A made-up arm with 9 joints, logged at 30 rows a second.
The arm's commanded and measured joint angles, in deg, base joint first. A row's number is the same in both.
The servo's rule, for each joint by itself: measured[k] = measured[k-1] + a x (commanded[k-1-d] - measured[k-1]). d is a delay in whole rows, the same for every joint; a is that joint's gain. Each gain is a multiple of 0.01, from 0.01 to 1. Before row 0 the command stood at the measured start. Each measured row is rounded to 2 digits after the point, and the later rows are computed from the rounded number. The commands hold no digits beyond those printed.
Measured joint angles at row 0:
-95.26, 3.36, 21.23, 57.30, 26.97, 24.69, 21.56, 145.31, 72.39
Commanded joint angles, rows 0 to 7:
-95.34, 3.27, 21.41, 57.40, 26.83, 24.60, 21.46, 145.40, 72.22
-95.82, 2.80, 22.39, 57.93, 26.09, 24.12, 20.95, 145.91, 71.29
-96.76, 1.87, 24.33, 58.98, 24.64, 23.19, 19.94, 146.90, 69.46
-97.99, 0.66, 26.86, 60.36, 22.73, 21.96, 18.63, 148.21, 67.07
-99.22, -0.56, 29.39, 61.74, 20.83, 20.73, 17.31, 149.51, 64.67
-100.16, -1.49, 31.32, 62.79, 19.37, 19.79, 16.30, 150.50, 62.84
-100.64, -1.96, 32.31, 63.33, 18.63, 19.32, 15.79, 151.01, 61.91
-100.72, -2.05, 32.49, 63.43, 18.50, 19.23, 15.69, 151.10, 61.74
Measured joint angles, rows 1 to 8:
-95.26, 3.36, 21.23, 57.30, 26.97, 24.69, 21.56, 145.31, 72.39
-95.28, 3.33, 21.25, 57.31, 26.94, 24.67, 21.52, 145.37, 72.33
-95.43, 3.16, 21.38, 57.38, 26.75, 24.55, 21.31, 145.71, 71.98
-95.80, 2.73, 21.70, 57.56, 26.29, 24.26, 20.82, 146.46, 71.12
-96.41, 2.05, 22.27, 57.87, 25.51, 23.78, 20.03, 147.56, 69.74
-97.20, 1.19, 23.05, 58.30, 24.48, 23.14, 19.05, 148.79, 68.02
-98.03, 0.31, 23.96, 58.79, 23.36, 22.44, 18.06, 149.87, 66.26
-98.76, -0.44, 24.88, 59.29, 22.32, 21.78, 17.24, 150.59, 64.78
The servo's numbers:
d 1
a 0.28 0.33 0.11 0.11 0.22 0.21 0.36 0.63 0.34

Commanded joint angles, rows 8 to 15:
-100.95, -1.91, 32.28, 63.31, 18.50, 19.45, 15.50, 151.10, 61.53
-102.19, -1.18, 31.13, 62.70, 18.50, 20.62, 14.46, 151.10, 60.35
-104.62, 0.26, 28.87, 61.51, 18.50, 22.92, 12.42, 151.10, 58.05
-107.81, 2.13, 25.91, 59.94, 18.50, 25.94, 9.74, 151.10, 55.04
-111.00, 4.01, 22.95, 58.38, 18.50, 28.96, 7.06, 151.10, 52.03
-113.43, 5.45, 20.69, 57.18, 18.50, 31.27, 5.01, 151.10, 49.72
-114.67, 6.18, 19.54, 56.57, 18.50, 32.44, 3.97, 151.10, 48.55
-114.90, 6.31, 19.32, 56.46, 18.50, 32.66, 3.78, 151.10, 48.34
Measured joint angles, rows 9 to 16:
-99.31, -0.97, 25.72, 59.75, 21.48, 21.24, 16.68, 150.91, 63.75
-99.77, -1.28, 26.44, 60.14, 20.82, 20.86, 16.26, 151.03, 63.00
-100.45, -1.25, 26.96, 60.42, 20.31, 20.81, 15.61, 151.07, 62.10
-101.62, -0.75, 27.17, 60.54, 19.91, 21.25, 14.46, 151.09, 60.72
-103.35, 0.20, 27.03, 60.47, 19.60, 22.23, 12.76, 151.10, 58.79
-105.49, 1.46, 26.58, 60.24, 19.36, 23.64, 10.71, 151.10, 56.49
-107.71, 2.78, 25.93, 59.90, 19.17, 25.24, 8.66, 151.10, 54.19
-109.66, 3.90, 25.23, 59.53, 19.02, 26.75, 6.97, 151.10, 52.27

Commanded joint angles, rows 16 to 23:
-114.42, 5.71, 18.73, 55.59, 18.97, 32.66, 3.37, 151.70, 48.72
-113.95, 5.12, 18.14, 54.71, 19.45, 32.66, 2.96, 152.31, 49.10
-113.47, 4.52, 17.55, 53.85, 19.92, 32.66, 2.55, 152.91, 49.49
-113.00, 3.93, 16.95, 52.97, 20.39, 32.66, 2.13, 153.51, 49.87
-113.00, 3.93, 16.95, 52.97, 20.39, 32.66, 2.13, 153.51, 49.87
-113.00, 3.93, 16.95, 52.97, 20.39, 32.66, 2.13, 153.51, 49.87
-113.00, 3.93, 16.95, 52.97, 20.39, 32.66, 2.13, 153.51, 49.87
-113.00, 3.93, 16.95, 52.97, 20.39, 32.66, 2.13, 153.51, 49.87
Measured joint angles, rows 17 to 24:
-111.13, 4.70, 24.58, 59.19, 18.91, 27.99, 5.82, 151.10, 50.93
-112.05, 5.03, 23.94, 58.79, 18.92, 28.97, 4.94, 151.48, 50.18
-112.58, 5.06, 23.30, 58.34, 19.04, 29.74, 4.23, 152.00, 49.81
-112.83, 4.88, 22.67, 57.85, 19.23, 30.35, 3.63, 152.57, 49.70
-112.88, 4.57, 22.04, 57.31, 19.49, 30.84, 3.09, 153.16, 49.76
-112.91, 4.36, 21.48, 56.83, 19.69, 31.22, 2.74, 153.38, 49.80
-112.94, 4.22, 20.98, 56.41, 19.84, 31.52, 2.52, 153.46, 49.82
-112.96, 4.12, 20.54, 56.03, 19.96, 31.76, 2.38, 153.49, 49.84

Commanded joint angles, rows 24 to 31:
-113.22, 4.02, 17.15, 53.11, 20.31, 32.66, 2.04, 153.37, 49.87
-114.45, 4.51, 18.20, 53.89, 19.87, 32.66, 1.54, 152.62, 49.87
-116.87, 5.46, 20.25, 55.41, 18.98, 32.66, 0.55, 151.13, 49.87
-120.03, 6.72, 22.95, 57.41, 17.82, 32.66, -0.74, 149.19, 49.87
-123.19, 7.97, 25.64, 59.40, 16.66, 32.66, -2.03, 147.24, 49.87
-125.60, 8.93, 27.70, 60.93, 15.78, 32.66, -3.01, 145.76, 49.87
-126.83, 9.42, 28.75, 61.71, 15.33, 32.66, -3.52, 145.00, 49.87
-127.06, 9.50, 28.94, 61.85, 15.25, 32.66, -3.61, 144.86, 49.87
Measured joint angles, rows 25 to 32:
-112.97, 4.06, 20.15, 55.69, 20.05, 31.95, 2.29, 153.50, 49.85
-113.04, 4.05, 19.82, 55.41, 20.11, 32.10, 2.20, 153.42, 49.86
-113.43, 4.20, 19.64, 55.24, 20.06, 32.22, 1.96, 152.92, 49.86
-114.39, 4.62, 19.71, 55.26, 19.82, 32.31, 1.45, 151.79, 49.86
-115.97, 5.31, 20.07, 55.50, 19.38, 32.38, 0.66, 150.15, 49.86
-117.99, 6.19, 20.68, 55.93, 18.78, 32.44, -0.31, 148.32, 49.86
-120.12, 7.09, 21.45, 56.48, 18.12, 32.49, -1.28, 146.71, 49.86
-122.00, 7.86, 22.25, 57.06, 17.51, 32.53, -2.09, 145.63, 49.86

